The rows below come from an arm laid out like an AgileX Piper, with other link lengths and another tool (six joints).
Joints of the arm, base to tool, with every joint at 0 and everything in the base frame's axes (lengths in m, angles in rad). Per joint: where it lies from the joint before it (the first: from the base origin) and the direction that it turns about. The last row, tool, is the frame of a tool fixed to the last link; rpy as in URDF.
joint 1: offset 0 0 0.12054 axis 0 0 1
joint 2: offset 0 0 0 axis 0 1 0
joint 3: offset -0.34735 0 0.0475 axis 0 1 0
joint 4: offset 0.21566 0 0.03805 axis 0.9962 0 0.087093
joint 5: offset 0 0 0 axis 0 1 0
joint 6: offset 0.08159 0 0.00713 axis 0.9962 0 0.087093
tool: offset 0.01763 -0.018 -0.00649 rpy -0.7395 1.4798 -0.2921
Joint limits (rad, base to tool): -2.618..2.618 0..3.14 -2.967..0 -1.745..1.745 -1.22..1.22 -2.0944..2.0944
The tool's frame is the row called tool.
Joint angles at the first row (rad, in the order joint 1, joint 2, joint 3, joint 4, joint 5, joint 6):
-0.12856 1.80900 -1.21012 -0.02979 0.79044 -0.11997
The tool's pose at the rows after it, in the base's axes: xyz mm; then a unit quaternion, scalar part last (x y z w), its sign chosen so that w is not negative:
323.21, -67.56, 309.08, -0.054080, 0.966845, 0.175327, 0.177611
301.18, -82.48, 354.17, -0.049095, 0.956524, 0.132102, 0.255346
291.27, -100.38, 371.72, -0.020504, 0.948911, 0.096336, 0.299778
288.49, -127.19, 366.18, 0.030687, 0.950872, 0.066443, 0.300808
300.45, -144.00, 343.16, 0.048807, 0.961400, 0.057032, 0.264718
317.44, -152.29, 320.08, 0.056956, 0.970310, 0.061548, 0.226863
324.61, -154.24, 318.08, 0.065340, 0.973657, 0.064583, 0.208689
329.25, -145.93, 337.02, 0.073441, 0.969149, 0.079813, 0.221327
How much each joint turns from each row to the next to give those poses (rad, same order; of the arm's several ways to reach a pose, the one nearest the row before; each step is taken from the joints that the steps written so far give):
-0.01100 -0.12458 -0.03157 -0.01089 0.04325 0.00117
-0.04390 -0.11348 -0.02590 -0.05960 -0.02549 0.02904
-0.05012 -0.03573 -0.01308 -0.06589 -0.03855 0.06245
-0.07122 0.02512 -0.00029 -0.07394 -0.01400 0.07572
-0.02950 0.07528 0.00002 -0.04154 -0.00001 0.01810
-0.00327 0.08361 -0.02234 -0.01164 0.01905 0.00363
0.00353 0.03163 -0.04413 0.00346 0.05390 0.00001
0.01979 -0.00816 -0.08012 0.04610 0.07508 -0.00001

